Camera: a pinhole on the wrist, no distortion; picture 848 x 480 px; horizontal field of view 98.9 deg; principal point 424.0 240.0 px. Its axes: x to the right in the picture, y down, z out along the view. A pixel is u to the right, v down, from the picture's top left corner.
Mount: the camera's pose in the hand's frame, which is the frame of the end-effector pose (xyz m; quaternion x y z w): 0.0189 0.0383 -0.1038 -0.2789 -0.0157 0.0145 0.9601
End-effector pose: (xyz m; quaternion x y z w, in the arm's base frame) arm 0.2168 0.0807 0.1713 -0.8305 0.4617 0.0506 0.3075
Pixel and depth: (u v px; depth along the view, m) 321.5 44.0 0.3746
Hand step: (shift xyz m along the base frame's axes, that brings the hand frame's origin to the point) -0.0428 0.2245 -0.2505
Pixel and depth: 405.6 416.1 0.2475
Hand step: -0.2118 -0.0780 -0.1566
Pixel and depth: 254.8 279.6 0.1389
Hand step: -0.1267 -0.0073 -0.0413
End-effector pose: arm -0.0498 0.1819 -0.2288 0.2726 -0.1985 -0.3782 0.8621
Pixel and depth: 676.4 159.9 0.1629
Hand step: 0.1040 -0.0579 0.1216
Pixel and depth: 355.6 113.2 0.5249
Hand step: -0.2127 0.0250 0.4228
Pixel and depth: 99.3 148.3 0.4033
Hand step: -0.2967 0.2670 0.2665
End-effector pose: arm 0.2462 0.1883 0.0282 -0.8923 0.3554 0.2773 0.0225
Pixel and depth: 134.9 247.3 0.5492
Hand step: -0.6362 0.1121 -0.0152
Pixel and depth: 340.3 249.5 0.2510
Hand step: -0.1922 -0.0766 -0.0347
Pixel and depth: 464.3 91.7 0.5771
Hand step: -0.3032 -0.0316 -0.4418
